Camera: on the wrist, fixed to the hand. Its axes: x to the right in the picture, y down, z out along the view.
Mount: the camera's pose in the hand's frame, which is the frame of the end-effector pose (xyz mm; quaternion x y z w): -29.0 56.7 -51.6 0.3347 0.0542 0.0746 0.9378
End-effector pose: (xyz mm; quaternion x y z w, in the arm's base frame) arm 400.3 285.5 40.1 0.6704 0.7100 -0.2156 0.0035
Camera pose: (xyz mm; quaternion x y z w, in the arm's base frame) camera 472.0 274.4 78.3 -0.6945 -0.5438 0.4032 0.2435
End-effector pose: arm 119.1 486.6 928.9 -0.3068 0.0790 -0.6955 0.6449
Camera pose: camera 139.4 490.4 849.6 -0.0283 -0.1009 -0.6472 0.7551
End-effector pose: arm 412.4 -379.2 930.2 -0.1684 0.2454 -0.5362 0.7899
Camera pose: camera 417.6 -331.5 863.7 0.1538 0.1060 -0.5352 0.8238
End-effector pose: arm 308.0 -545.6 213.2 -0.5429 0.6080 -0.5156 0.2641
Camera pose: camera 248.4 -507.9 171.4 -0.3474 0.4524 -0.6968 0.4349
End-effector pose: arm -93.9 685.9 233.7 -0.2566 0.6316 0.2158 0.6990
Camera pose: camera -172.4 697.9 254.0 0.0287 0.7216 0.0292 0.6911
